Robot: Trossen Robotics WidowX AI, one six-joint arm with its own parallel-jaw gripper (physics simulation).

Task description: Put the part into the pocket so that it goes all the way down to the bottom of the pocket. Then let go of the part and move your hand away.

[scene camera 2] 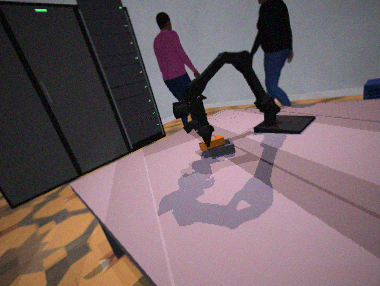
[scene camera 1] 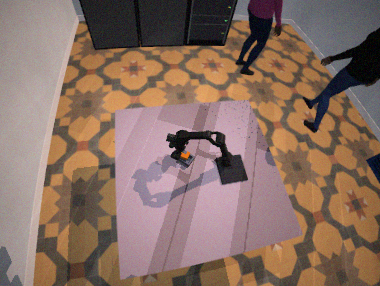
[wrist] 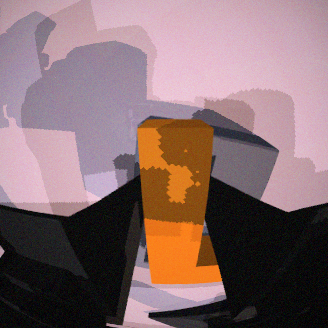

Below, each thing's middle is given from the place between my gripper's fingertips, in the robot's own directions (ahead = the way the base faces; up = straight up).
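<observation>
There is the orange block [wrist: 174, 154], which sits 1 cm above my hand, 2 cm behind it and 2 cm to the left of it. As for the grey pocket block [wrist: 245, 161], it is 2 cm below my hand, 2 cm to the left of it and 4 cm behind it.
</observation>
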